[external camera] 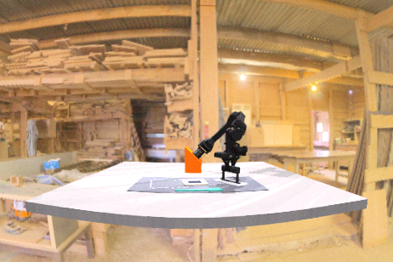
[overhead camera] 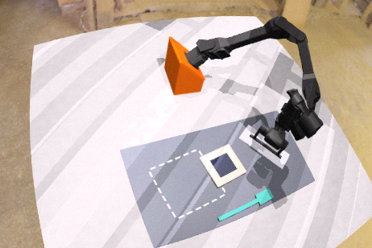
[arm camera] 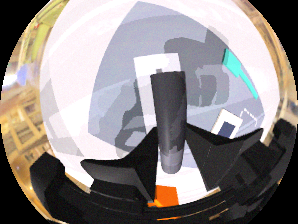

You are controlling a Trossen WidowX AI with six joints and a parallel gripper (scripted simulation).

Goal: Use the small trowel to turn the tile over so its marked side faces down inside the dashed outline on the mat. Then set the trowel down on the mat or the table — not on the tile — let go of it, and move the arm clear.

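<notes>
The small trowel is 30 mm below my gripper tip, 20 mm behind it and 10 mm to the right of it. Also, from my gripper tip: teal trowel (180 mm ahead, 140 mm to the right, 60 mm below); then tile (190 mm to the right, 60 mm below, 30 mm ahead); then grey mat (170 mm to the right, 80 mm below, 50 mm ahead).
</notes>
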